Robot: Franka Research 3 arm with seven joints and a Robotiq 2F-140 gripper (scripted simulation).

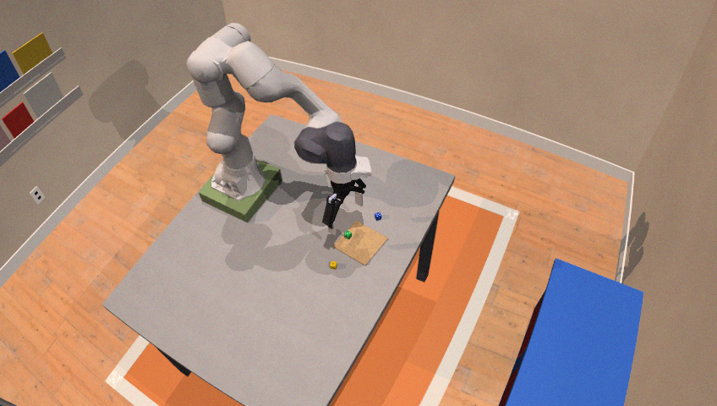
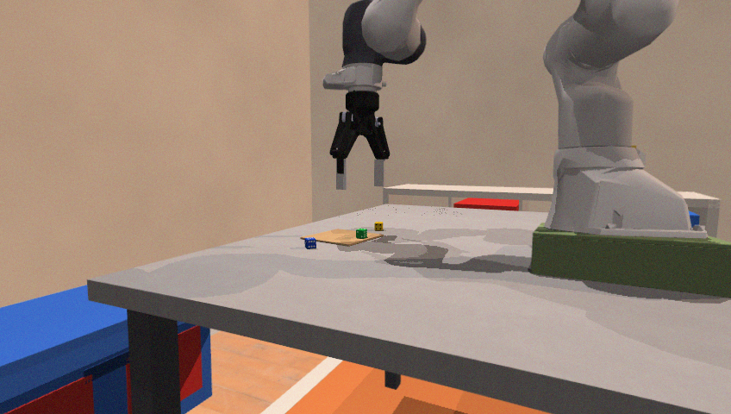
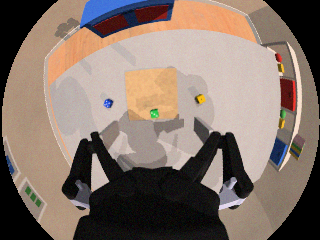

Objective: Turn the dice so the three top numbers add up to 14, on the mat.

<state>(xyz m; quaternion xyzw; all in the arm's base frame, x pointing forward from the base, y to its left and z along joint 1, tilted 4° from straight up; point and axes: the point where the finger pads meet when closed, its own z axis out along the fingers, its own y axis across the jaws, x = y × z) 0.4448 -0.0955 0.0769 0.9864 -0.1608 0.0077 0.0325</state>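
The yellow die is 10 mm behind my hand, 130 mm to the right of it and 120 mm below it. Also, from my hand: tan mat: 50 mm ahead, 130 mm below; blue die: 80 mm ahead, 120 mm to the left, 120 mm below; green die: 10 mm to the left, 110 mm below.
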